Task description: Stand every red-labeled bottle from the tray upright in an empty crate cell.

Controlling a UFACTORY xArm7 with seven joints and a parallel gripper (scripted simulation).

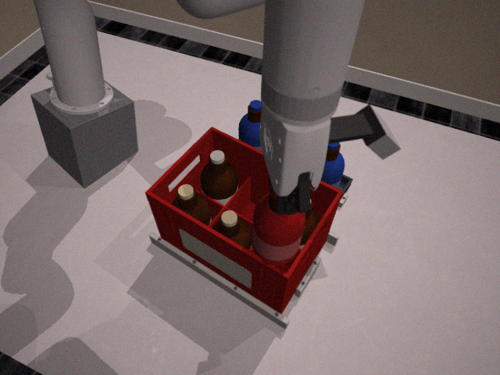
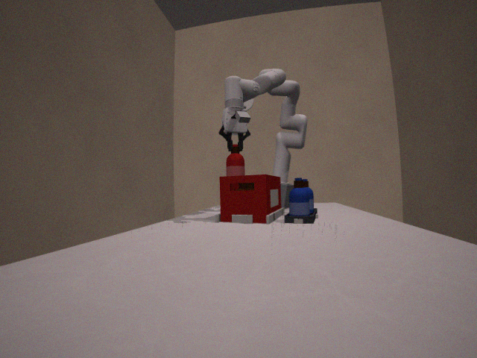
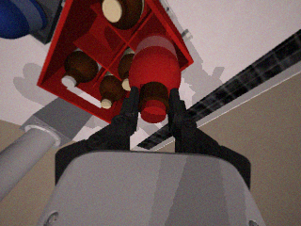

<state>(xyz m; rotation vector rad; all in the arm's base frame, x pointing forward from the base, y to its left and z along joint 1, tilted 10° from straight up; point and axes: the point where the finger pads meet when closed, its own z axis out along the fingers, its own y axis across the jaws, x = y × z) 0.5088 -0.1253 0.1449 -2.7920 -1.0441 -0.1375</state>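
The red-labeled bottle is 70 mm below my hand. From my hand the other things lie so: red crate 90 mm behind, 50 mm to the left, 210 mm below; dark tray 100 mm behind, 250 mm to the left, 290 mm below.
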